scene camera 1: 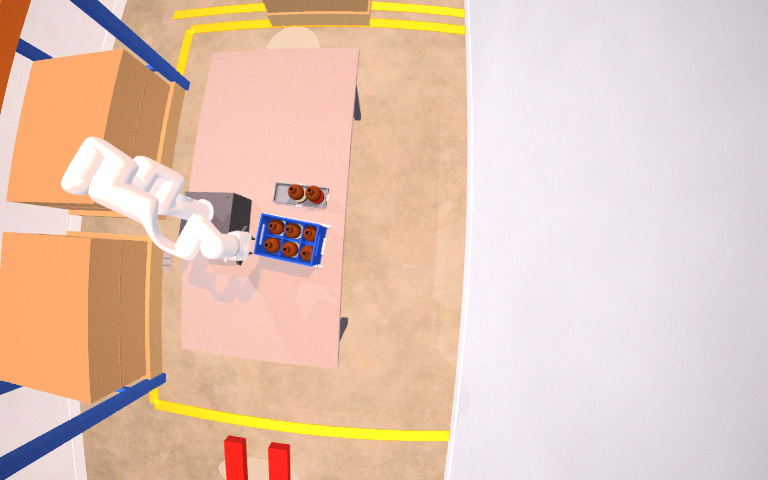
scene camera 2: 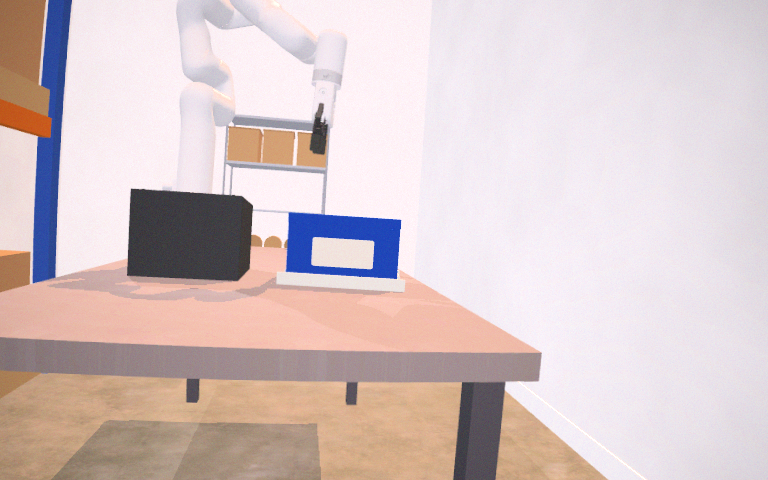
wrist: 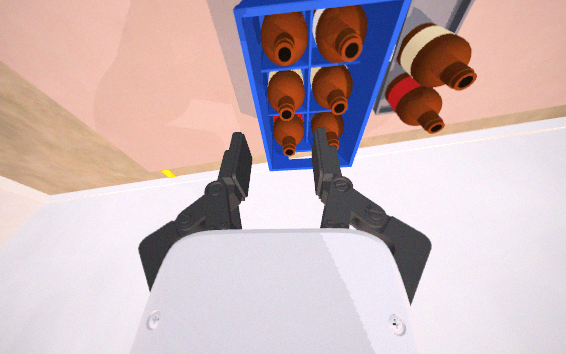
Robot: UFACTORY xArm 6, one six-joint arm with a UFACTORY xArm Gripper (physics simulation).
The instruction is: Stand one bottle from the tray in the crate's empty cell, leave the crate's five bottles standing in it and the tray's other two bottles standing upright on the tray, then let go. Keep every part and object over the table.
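Pixels of known places: gripper, between the fingertips: (scene camera 1: 250,245) (scene camera 2: 317,152) (wrist: 280,143); arm's base, origin of its link: (scene camera 1: 201,213) (scene camera 2: 193,198).
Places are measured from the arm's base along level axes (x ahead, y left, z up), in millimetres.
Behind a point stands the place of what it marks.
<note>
The blue crate (scene camera 1: 258,238) @(x 291, y -60, z -31 mm) (scene camera 2: 343,226) @(x 418, y -132, z -48 mm) (wrist: 253,90) @(x 370, y -130, z -22 mm) stands on the table, each of its six cells holding an upright brown bottle, such as the near corner one (scene camera 1: 271,245) @(x 348, y -81, z -56 mm) (wrist: 283,35) @(x 318, y -81, z -56 mm). The grey tray (scene camera 1: 279,193) @(x 279, y 177, z -193 mm) stands beside the crate. On it stand two upright brown bottles, one with a cream label (scene camera 1: 295,192) @(x 407, y 176, z -65 mm) (wrist: 435,55) @(x 373, y 158, z -91 mm) and one with a red label (scene camera 1: 313,193) @(x 492, y 185, z -61 mm) (wrist: 414,102) @(x 454, y 167, z -93 mm). My gripper (scene camera 1: 250,245) @(x 338, y -86, z 132 mm) (scene camera 2: 318,151) @(x 338, y -86, z 132 mm) (wrist: 280,143) @(x 338, y -86, z 132 mm) is open and empty. It is high above the table at the crate's robot-side end, clear of the bottles. Crate contents are hidden in scene camera 2.
A dark box (scene camera 1: 240,212) @(x 147, y 41, z -87 mm) (scene camera 2: 184,234) @(x 40, y -157, z -91 mm) stands on the table (scene camera 1: 277,124) @(x 173, y 542, z -198 mm) (scene camera 2: 271,362) @(x 362, y -687, z -216 mm) beside the crate, on the robot's side. A pale strip (scene camera 2: 339,281) @(x 417, y -144, z -181 mm) lies along the crate's foot. Large cartons (scene camera 1: 67,124) stand on racks behind the arm.
</note>
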